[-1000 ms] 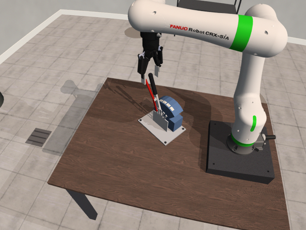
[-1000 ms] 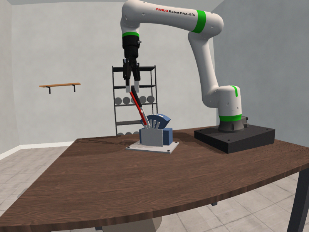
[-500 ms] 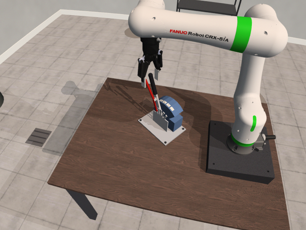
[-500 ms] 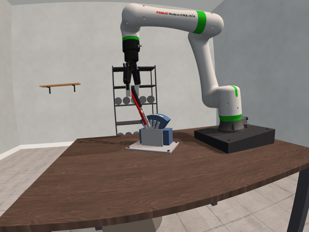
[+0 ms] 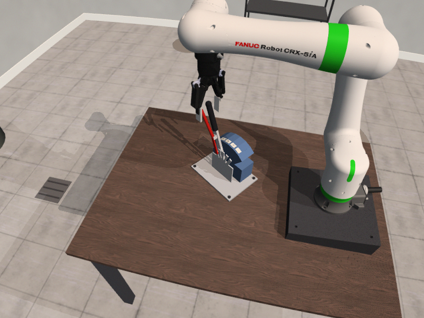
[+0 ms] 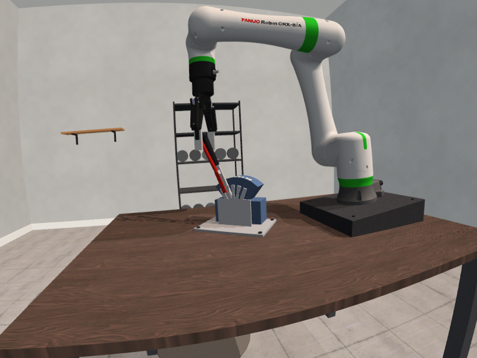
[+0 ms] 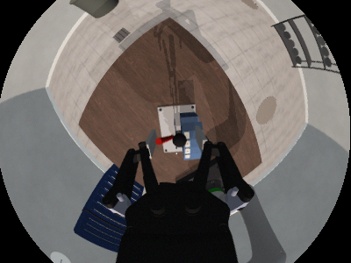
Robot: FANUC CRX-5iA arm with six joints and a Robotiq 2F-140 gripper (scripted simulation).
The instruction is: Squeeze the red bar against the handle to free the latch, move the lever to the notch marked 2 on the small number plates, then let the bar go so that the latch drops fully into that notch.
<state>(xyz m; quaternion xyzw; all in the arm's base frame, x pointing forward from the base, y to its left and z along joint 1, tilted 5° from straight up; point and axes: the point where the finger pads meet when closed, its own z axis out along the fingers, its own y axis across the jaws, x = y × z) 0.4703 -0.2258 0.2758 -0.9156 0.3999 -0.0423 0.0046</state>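
Now: the red bar 2 cm behind my hand, 4 cm to the left of it and 11 cm below it.
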